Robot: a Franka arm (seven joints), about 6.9 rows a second.
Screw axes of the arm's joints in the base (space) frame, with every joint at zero. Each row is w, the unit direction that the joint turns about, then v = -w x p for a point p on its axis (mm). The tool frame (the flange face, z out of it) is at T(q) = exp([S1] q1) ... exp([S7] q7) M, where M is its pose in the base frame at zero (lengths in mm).
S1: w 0 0 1 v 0.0 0.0 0.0
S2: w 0 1 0 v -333.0 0.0 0.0
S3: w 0 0 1 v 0.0 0.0 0.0
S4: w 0 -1 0 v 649.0 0.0 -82.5
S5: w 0 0 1 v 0.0 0.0 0.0
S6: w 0 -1 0 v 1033.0 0.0 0.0
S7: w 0 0 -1 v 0.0 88.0 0.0
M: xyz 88.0 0.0 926.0 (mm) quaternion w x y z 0 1 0 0
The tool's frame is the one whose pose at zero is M.
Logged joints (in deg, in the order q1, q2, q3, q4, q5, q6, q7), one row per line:
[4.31, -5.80, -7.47, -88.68, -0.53, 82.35, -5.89]
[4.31, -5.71, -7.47, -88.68, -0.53, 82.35, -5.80]
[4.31, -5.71, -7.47, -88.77, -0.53, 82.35, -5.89]
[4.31, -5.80, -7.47, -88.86, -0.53, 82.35, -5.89]
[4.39, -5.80, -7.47, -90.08, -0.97, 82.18, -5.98]
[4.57, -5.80, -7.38, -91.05, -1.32, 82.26, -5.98]
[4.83, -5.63, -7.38, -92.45, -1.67, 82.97, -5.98]
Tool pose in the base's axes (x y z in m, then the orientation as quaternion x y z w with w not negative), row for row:
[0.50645, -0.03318, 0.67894, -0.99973, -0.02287, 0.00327, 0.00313]
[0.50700, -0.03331, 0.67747, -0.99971, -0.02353, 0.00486, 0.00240]
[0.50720, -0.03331, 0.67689, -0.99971, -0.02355, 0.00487, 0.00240]
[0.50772, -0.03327, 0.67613, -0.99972, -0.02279, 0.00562, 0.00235]
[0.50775, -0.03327, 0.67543, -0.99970, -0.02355, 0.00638, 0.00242]
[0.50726, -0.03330, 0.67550, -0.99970, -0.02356, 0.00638, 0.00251]
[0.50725, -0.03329, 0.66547, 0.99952, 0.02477, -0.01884, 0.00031]
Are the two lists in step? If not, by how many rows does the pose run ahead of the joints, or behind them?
The pose runs 2 rows behind the joints: the pose in row i belongs to the joints in row i - 2.
